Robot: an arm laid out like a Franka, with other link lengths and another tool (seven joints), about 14 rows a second.
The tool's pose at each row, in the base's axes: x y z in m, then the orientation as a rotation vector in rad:
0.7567 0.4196 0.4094 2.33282 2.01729 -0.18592
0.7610 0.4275 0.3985 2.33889 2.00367 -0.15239
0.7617 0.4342 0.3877 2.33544 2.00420 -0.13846
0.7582 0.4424 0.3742 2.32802 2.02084 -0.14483
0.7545 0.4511 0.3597 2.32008 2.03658 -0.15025
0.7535 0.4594 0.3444 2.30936 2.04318 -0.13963
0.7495 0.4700 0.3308 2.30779 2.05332 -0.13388
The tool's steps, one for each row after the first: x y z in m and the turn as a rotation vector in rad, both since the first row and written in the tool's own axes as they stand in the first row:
0.0097 0.0035 0.0096 -0.01810 0.01249 0.01016
0.0177 0.0037 0.0195 -0.02626 0.01732 0.00886
0.0270 -0.0005 0.0321 -0.02019 0.01772 -0.00287
0.0368 -0.0048 0.0457 -0.01519 0.01796 -0.01427
0.0467 -0.0064 0.0599 -0.02324 0.02019 -0.02162
0.0583 -0.0114 0.0724 -0.02212 0.02647 -0.02741

